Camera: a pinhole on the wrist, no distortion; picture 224 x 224 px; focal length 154.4 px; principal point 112.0 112.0 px. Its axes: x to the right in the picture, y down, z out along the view. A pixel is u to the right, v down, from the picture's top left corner.
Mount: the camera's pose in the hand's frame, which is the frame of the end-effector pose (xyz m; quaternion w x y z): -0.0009 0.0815 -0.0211 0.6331 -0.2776 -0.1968 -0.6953
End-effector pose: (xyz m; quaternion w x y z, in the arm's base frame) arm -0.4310 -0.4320 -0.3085 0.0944 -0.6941 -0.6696 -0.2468
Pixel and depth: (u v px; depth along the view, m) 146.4 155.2 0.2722
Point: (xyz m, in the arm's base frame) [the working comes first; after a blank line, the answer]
In the camera's frame: 0.0606 0.0762 0.2722

-0.1943 -0.2506 -0.4082
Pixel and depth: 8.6 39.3 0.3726
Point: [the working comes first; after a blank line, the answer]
In the camera's frame: -0.2495 -0.1754 0.3726

0.1126 -0.5209 -0.3595
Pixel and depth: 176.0 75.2 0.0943
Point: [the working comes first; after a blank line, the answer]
In the camera's frame: 0.0391 -0.0225 0.0943

-0.3036 -0.4162 -0.3586
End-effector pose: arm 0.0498 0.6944 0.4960 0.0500 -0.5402 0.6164 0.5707
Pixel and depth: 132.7 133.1 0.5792
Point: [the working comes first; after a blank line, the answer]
In the camera's frame: 0.0777 0.0792 0.5792

-0.5430 0.8670 0.4746
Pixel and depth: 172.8 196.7 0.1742
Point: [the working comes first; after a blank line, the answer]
In the camera's frame: 0.0686 0.0956 0.1742

-0.1710 0.7079 0.4490
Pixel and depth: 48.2 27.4 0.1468
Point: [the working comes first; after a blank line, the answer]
In the camera's frame: -0.0607 -0.0804 0.1468

-0.1256 0.7206 0.6640
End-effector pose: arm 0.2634 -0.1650 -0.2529 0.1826 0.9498 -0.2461 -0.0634
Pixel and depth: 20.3 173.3 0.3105
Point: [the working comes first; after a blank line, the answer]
In the camera's frame: -0.1844 0.1233 0.3105

0.2149 -0.6051 -0.1898
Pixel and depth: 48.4 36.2 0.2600
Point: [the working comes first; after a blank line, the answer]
In the camera's frame: -0.1071 -0.1276 0.2600

0.0104 -0.4382 -0.2325
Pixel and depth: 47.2 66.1 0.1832
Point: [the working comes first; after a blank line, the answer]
In the camera's frame: -0.0769 -0.0545 0.1832

0.1083 -0.3885 -0.2226
